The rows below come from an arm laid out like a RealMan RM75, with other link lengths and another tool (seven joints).
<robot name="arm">
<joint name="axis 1" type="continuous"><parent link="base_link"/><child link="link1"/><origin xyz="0.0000 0.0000 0.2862" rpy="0.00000 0.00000 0.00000"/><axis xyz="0 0 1"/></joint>
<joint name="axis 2" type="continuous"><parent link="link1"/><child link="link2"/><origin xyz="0.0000 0.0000 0.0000" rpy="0.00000 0.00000 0.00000"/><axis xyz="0 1 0"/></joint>
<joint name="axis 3" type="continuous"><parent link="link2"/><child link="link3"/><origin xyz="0.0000 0.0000 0.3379" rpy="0.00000 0.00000 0.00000"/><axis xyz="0 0 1"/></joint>
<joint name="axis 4" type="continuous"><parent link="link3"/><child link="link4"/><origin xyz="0.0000 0.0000 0.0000" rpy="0.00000 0.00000 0.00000"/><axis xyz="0 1 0"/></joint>
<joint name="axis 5" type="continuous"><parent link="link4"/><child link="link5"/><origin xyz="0.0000 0.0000 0.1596" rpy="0.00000 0.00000 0.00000"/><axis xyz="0 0 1"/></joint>
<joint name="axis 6" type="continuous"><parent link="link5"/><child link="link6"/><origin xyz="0.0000 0.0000 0.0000" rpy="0.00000 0.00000 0.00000"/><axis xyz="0 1 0"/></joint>
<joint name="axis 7" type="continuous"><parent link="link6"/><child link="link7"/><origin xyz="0.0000 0.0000 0.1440" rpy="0.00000 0.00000 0.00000"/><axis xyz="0 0 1"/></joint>
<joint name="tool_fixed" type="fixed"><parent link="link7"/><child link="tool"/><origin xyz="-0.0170 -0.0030 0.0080" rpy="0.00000 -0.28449 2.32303"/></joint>
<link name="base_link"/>
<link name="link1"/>
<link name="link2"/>
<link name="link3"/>
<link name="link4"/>
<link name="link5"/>
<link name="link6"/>
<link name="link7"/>
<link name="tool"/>
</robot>
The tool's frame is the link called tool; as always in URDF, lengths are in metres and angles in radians. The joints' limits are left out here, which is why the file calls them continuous.
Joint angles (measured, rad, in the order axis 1, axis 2, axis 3, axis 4, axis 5, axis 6, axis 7), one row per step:
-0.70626, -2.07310, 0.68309, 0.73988, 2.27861, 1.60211, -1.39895
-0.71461, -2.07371, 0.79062, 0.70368, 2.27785, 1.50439, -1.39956
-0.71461, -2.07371, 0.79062, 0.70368, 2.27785, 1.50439, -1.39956
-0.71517, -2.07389, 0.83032, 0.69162, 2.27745, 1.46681, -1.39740
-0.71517, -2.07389, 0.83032, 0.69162, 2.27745, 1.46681, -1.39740
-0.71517, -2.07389, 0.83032, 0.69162, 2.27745, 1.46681, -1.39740
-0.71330, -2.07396, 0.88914, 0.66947, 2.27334, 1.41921, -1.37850
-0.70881, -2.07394, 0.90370, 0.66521, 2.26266, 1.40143, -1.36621
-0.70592, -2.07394, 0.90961, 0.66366, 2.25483, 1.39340, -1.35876
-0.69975, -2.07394, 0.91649, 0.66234, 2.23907, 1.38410, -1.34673
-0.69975, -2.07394, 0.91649, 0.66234, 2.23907, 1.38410, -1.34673
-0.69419, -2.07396, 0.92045, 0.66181, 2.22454, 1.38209, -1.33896
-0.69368, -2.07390, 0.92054, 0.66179, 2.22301, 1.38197, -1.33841
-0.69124, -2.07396, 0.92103, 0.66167, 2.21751, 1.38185, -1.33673
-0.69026, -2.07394, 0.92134, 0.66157, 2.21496, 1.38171, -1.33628
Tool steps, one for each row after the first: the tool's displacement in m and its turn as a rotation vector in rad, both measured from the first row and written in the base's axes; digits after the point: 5 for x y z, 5 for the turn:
-0.00422, 0.00363, -0.01269, -0.00977, 0.08307, -0.01586
-0.00422, 0.00363, -0.01269, -0.00977, 0.08307, -0.01586
-0.00696, 0.00451, -0.01690, -0.00980, 0.11555, -0.02329
-0.00696, 0.00451, -0.01690, -0.00980, 0.11555, -0.02329
-0.00696, 0.00451, -0.01690, -0.00980, 0.11555, -0.02329
-0.01169, 0.00360, -0.02351, -0.01627, 0.15941, -0.04716
-0.01328, 0.00383, -0.02475, -0.00722, 0.16515, -0.05562
-0.01385, 0.00397, -0.02519, -0.00114, 0.16502, -0.06004
-0.01459, 0.00379, -0.02560, 0.00900, 0.15949, -0.06533
-0.01459, 0.00379, -0.02560, 0.00900, 0.15949, -0.06533
-0.01478, 0.00298, -0.02587, 0.01408, 0.15023, -0.06746
-0.01477, 0.00294, -0.02584, 0.01478, 0.14906, -0.06736
-0.01491, 0.00251, -0.02588, 0.01663, 0.14454, -0.06623
-0.01493, 0.00235, -0.02589, 0.01747, 0.14250, -0.06553

